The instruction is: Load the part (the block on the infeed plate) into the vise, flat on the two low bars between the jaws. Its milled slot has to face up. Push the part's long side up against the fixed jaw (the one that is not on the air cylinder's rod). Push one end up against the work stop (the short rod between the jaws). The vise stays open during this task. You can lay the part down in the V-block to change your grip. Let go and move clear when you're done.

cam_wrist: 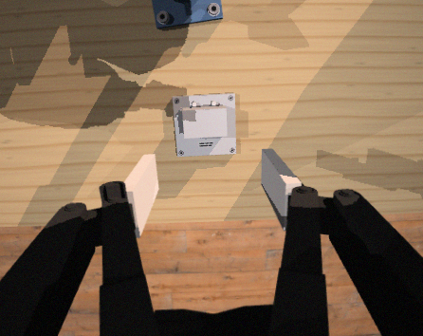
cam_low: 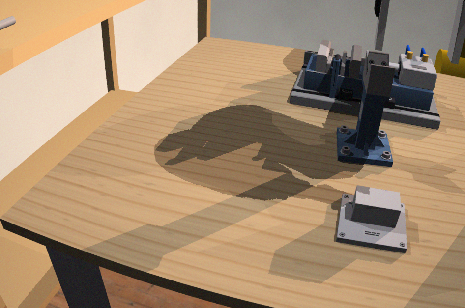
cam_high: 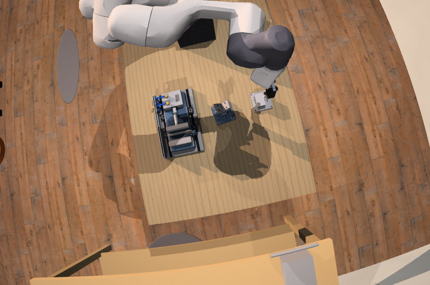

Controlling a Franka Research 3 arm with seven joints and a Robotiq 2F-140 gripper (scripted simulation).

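Right now my hand is 24 cm above the part. Also, from my hand: v-block post 20 cm below, 18 cm to the right, 1 cm ahead; then work stop post 32 cm to the right, 20 cm below, 6 cm ahead; then infeed plate 26 cm below, 1 cm to the left.
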